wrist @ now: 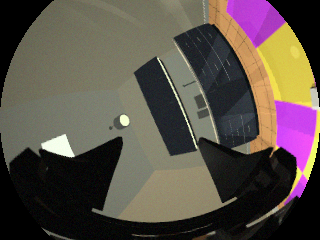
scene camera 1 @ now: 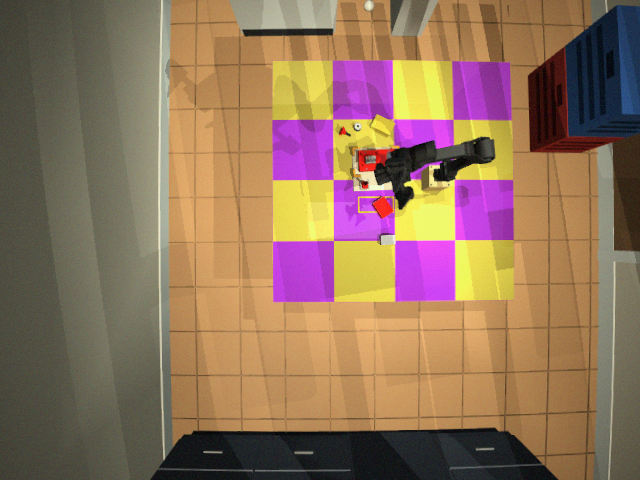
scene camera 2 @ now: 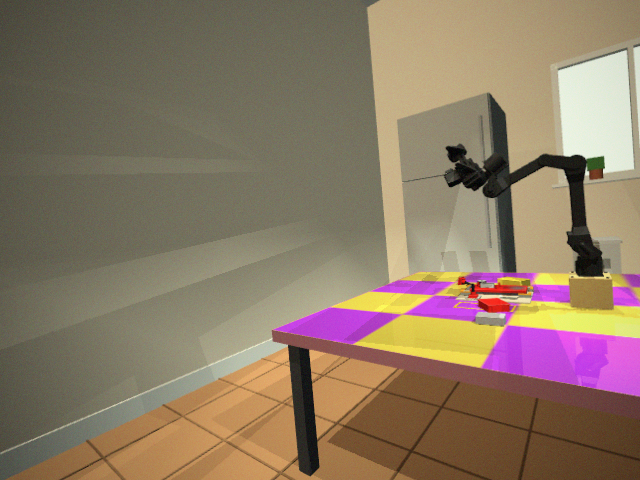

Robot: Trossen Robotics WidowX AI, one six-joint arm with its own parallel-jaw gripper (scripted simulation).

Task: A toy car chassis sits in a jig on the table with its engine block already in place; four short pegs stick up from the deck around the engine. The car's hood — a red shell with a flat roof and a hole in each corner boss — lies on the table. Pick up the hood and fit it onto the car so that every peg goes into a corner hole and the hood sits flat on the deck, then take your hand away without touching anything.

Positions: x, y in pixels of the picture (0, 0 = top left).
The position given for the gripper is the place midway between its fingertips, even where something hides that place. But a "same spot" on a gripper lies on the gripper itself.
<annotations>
gripper: wrist; scene camera 1 397, 201; scene camera 2
same spot on gripper: [wrist: 85, 179] = [scene camera 2: 453, 155]
</annotations>
